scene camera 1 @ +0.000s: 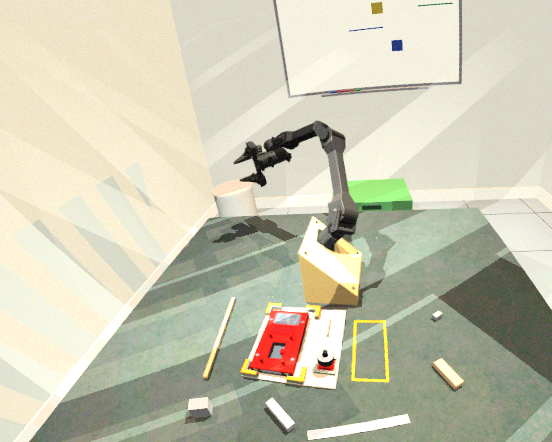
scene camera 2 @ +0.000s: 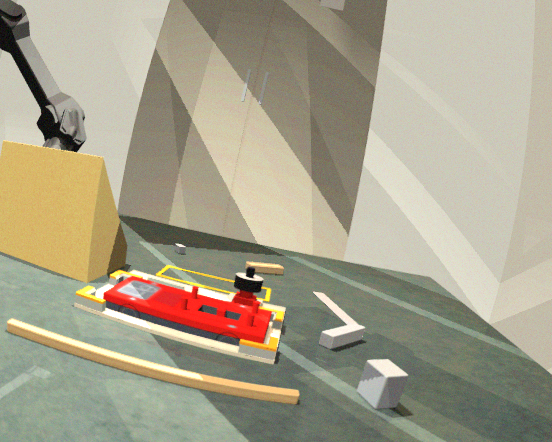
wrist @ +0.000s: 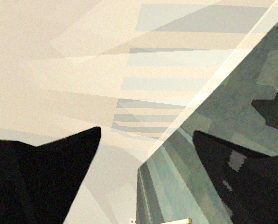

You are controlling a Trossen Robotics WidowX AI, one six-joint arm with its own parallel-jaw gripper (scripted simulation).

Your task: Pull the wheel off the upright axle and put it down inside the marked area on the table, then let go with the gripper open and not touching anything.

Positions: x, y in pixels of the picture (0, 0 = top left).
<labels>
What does my gripper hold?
Nothing.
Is my gripper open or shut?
Open.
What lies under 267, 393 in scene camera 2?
A long wooden stick.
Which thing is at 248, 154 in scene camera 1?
My gripper.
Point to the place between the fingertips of my gripper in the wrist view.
At 147, 133
</labels>
